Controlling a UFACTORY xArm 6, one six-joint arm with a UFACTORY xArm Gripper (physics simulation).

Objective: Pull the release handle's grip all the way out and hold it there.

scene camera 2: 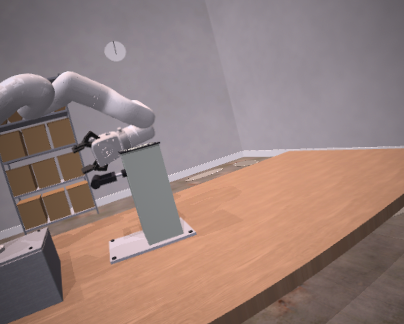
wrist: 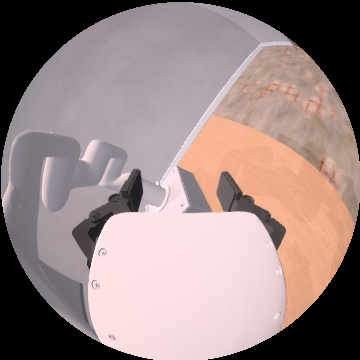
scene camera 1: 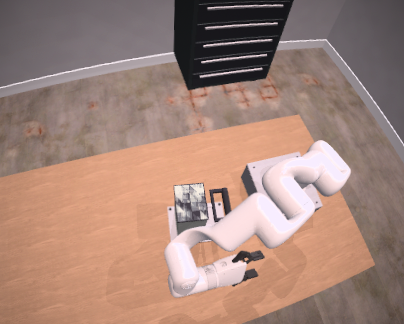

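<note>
The release handle's grip [scene camera 1: 226, 201] [scene camera 2: 103, 180] is a black bar loop on the side of an upright grey-green post [scene camera 1: 190, 202] [scene camera 2: 152, 195] with a patterned top. In scene camera 2 a short light rod shows between grip and post. The post stands on a light base plate [scene camera 1: 171, 220] [scene camera 2: 125, 250]. My gripper [scene camera 1: 255, 264] [scene camera 2: 81, 159] [wrist: 180, 181] is open and empty, its fingers level. It is apart from the grip, towards the near table edge in scene camera 1, and appears above it in scene camera 2. The grip does not show in the wrist view.
The arm's grey base box [scene camera 1: 260, 167] [scene camera 2: 30, 280] [wrist: 192, 195] stands on the wooden table [scene camera 1: 75, 200] [scene camera 2: 300, 200] [wrist: 320, 270], on the grip's side of the post. The arm passes over the table beside the post. A black drawer cabinet [scene camera 1: 182, 45] stands beyond the table.
</note>
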